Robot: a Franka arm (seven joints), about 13 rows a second.
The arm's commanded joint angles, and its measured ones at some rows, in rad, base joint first. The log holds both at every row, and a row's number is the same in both.
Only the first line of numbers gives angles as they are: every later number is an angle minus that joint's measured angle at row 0.
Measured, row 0:
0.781, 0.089, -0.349, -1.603, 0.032, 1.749, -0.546
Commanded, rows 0 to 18:
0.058, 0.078, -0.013, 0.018, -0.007, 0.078, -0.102
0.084, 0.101, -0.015, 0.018, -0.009, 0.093, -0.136
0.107, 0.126, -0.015, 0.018, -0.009, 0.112, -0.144
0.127, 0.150, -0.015, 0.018, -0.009, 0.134, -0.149
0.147, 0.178, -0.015, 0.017, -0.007, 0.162, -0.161
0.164, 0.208, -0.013, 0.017, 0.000, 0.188, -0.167
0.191, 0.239, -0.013, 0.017, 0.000, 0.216, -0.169
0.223, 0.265, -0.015, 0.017, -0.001, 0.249, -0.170
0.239, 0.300, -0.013, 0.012, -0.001, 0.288, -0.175
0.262, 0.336, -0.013, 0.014, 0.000, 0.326, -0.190
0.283, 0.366, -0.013, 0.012, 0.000, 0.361, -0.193
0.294, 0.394, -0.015, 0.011, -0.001, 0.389, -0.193
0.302, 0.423, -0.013, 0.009, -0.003, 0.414, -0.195
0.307, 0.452, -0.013, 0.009, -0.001, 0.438, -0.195
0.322, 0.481, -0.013, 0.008, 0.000, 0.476, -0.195
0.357, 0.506, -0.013, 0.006, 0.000, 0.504, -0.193
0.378, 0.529, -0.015, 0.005, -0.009, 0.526, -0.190
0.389, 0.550, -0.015, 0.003, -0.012, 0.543, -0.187
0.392, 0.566, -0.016, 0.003, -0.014, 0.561, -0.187
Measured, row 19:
0.359, 0.515, 0.002, -0.011, -0.002, 0.513, -0.184
